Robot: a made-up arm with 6 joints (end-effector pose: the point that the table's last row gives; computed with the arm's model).
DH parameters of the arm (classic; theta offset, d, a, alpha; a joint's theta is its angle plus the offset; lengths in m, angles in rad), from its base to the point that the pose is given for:
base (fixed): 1.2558 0 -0.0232 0
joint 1: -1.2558 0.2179 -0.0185 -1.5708
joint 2: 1.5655 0 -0.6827 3.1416
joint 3: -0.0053 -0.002 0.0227 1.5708
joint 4: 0 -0.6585 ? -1.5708
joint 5: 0 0.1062 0.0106 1.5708
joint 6: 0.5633 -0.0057 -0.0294 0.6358
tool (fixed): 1.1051 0.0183 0 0
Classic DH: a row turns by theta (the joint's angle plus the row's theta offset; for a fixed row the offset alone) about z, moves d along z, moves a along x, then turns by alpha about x.
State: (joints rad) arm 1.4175 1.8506 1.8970 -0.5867 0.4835 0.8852
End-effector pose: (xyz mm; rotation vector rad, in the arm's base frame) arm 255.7 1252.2 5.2 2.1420 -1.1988 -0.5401
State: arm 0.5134 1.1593 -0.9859 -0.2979 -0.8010 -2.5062
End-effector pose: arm 255.2 -31.6 -25.9 1.9116 1.0341 1.3350
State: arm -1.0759 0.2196 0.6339 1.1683 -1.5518 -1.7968
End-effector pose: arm 308.6 -639.1 1256.0 0.7454 1.0525 1.0739
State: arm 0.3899 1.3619 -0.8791 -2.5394 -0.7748 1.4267
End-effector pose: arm 149.2 112.5 -81.1 -0.4821 -0.1032 -2.2238
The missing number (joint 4, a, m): -0.0276
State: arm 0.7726 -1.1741 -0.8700 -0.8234 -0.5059 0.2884
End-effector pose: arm 36.3 -83.1 618.8 1.5891 -0.5746 -1.1128
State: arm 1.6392 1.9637 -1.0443 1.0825 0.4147 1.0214
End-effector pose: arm 25.6 -53.2 -174.6 0.2375 1.1761 1.4006
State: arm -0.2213 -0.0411 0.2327 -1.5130 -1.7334 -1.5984
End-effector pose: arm 606.5 -200.6 941.0 -0.1683 1.3456 -2.2538
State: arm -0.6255 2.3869 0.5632 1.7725 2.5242 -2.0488
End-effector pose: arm 335.3 -209.4 -946.4 1.6147 1.8129 -1.6836
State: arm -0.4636 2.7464 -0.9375 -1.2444 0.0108 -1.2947
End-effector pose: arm -263.4 17.3 26.7 2.6595 0.3875 0.2992
